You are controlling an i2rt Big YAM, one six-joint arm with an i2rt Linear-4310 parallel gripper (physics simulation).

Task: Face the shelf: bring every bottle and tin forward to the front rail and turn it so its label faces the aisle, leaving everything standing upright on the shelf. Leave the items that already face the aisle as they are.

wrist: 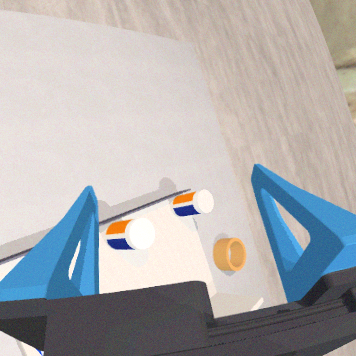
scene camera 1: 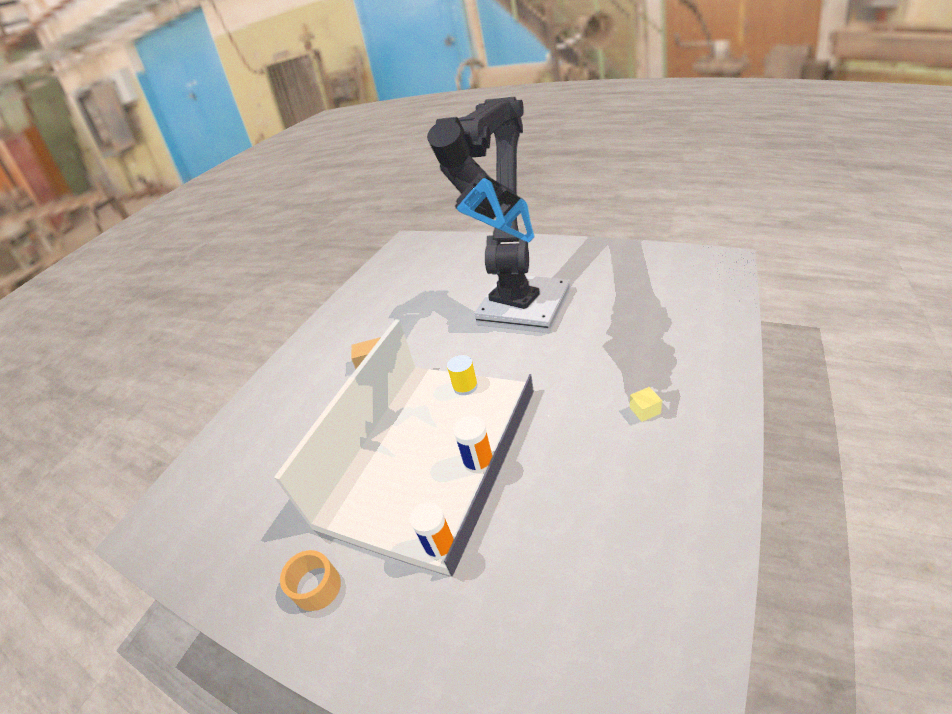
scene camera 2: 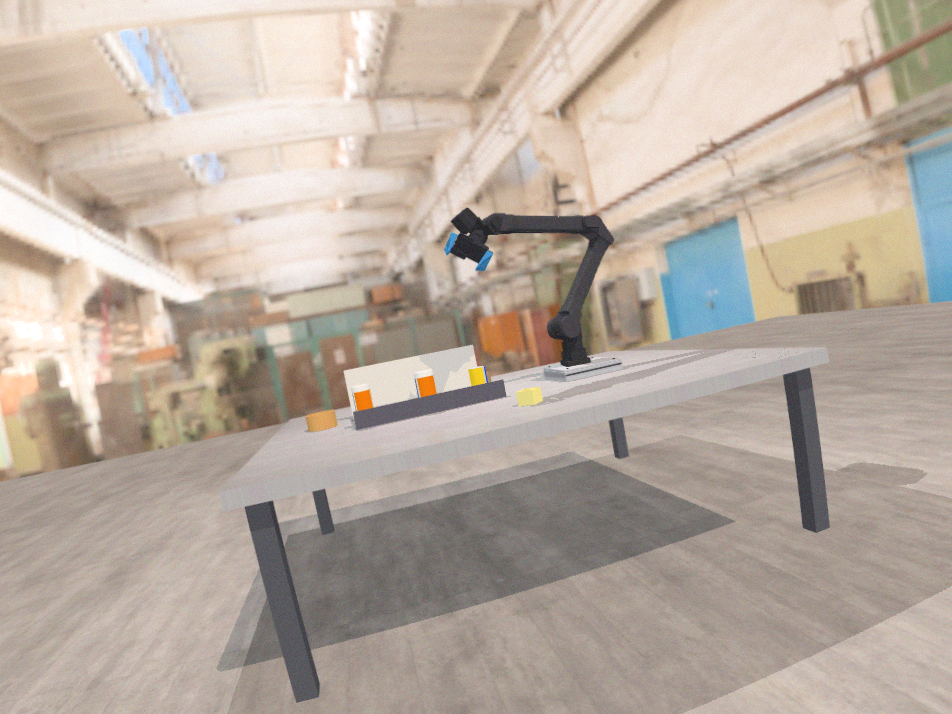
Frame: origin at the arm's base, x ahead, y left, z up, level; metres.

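Seen in the pictures: gripper, between the fingertips: (wrist: 174, 181) (scene camera 1: 517, 233) (scene camera 2: 461, 261); arm's base, origin of its link: (scene camera 1: 514, 296) (scene camera 2: 575, 363).
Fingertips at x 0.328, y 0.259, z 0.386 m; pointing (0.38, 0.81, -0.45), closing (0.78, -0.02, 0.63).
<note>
Offsets run from my fingertips to a thing's top centre.
The shelf (scene camera 1: 384, 476) (scene camera 2: 392, 378) (wrist: 165, 265) has a dark front rail @[dx +0.169, dy -0.007, dz -0.371 m] (scene camera 1: 499, 468) (scene camera 2: 430, 405). A yellow tin @[dx +0.013, dy -0.188, dz -0.328 m] (scene camera 1: 462, 376) (scene camera 2: 477, 376) stands upright near the robot end, back from the rail; a blue strip shows at its edge in scene camera 2. A white-capped bottle @[dx +0.178, dy -0.041, dz -0.299 m] (scene camera 1: 473, 448) (scene camera 2: 426, 385) (wrist: 131, 234) stands mid-shelf, close behind the rail. Another bottle @[dx +0.366, dy +0.004, dz -0.302 m] (scene camera 1: 432, 532) (scene camera 2: 362, 399) (wrist: 192, 202) stands at the far end by the rail. Both show orange towards the aisle and dark blue beside it. My gripper (scene camera 1: 495, 224) (scene camera 2: 466, 261) (wrist: 174, 181) is open and empty, high above the shelf.
An orange ring @[dx +0.544, dy -0.157, dz -0.375 m] (scene camera 1: 319, 597) (scene camera 2: 321, 421) (wrist: 220, 255) lies beyond the shelf's far end. A yellow cube @[dx -0.100, dy +0.193, dz -0.387 m] (scene camera 1: 645, 404) (scene camera 2: 529, 396) sits on the aisle side. An orange block @[dx +0.013, dy -0.495, dz -0.375 m] (scene camera 1: 362, 352) is partly hidden behind the tall back panel (scene camera 1: 338, 430).
</note>
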